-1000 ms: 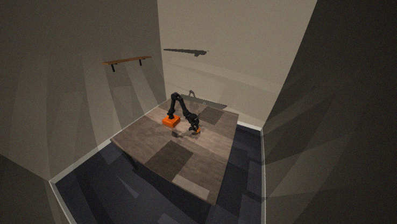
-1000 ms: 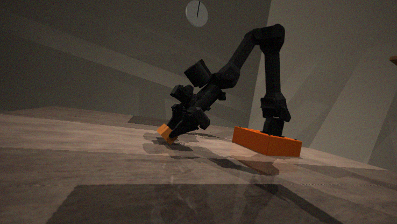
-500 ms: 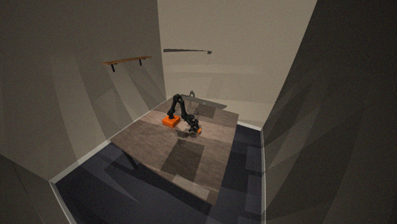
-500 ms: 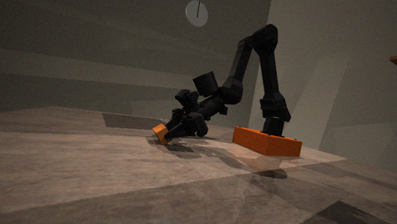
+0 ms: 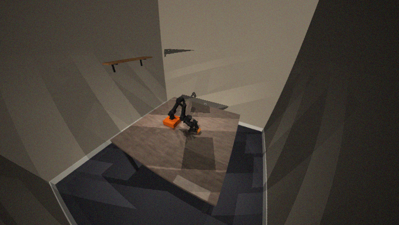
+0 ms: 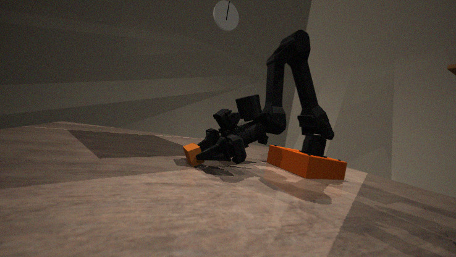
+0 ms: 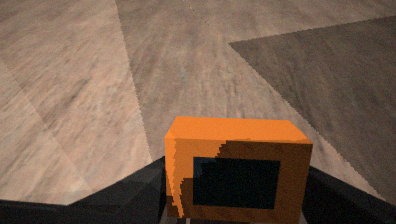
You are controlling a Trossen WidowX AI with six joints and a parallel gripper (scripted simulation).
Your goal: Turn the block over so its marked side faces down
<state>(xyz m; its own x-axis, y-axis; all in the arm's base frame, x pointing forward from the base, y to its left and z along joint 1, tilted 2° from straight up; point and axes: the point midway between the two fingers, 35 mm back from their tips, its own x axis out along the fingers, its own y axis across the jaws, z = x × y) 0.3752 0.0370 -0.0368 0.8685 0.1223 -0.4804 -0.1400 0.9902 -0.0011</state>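
The orange block is 1 cm behind my gripper tip.
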